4 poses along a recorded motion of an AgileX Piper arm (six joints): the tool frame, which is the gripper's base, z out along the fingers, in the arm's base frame.
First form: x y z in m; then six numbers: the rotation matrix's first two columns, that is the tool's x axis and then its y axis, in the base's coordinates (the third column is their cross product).
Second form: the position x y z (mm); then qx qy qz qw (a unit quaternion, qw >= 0). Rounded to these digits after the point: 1 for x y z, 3 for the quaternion.
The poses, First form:
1: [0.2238 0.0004 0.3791 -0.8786 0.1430 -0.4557 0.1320 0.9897 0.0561]
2: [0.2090 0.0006 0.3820 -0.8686 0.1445 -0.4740 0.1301 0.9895 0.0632]
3: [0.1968 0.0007 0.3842 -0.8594 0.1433 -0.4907 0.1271 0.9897 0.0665]
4: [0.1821 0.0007 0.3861 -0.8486 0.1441 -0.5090 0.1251 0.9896 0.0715]
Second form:
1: [223.8 0.4 379.1 0.071 0.969 0.012 0.236]
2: [209.0 0.6 382.0 0.071 0.966 0.015 0.246]
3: [196.8 0.7 384.2 0.070 0.964 0.016 0.256]
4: [182.1 0.7 386.1 0.070 0.961 0.018 0.266]
